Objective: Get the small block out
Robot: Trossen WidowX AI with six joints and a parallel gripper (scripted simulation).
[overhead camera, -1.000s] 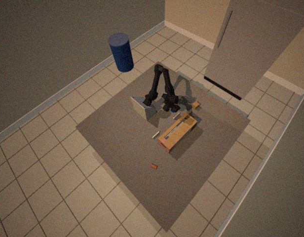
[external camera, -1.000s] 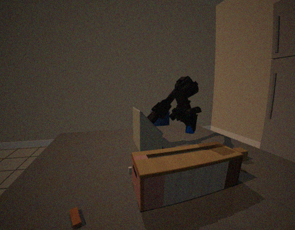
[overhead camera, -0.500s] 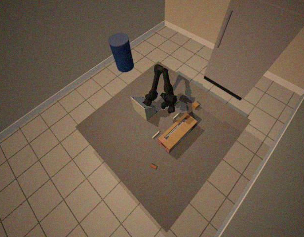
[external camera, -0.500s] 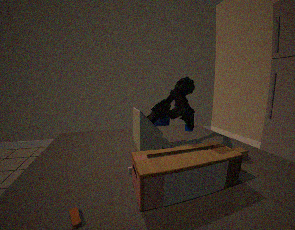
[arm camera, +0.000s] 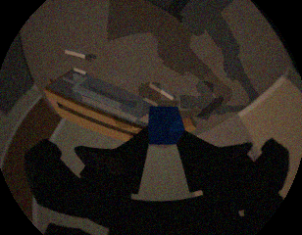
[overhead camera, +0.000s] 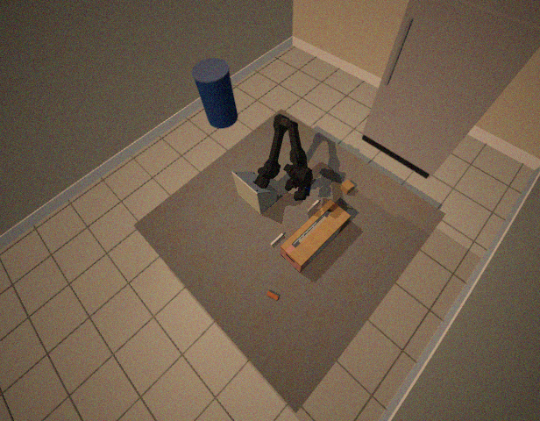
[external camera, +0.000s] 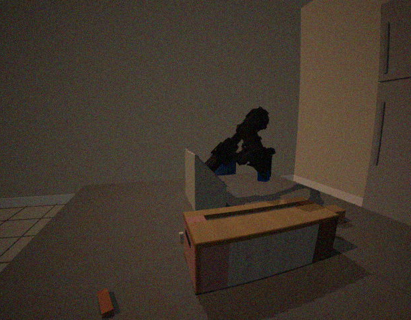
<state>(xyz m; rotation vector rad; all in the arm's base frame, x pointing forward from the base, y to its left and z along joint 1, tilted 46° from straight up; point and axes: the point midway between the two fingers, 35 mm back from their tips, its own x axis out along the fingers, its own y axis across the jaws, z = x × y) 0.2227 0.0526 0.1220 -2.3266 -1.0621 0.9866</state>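
Now: the blue block 10 mm to the right of my gripper tip and 10 mm behind it. Also, from my gripper tip: tan cube: 260 mm to the left, 150 mm below, 100 mm ahead.
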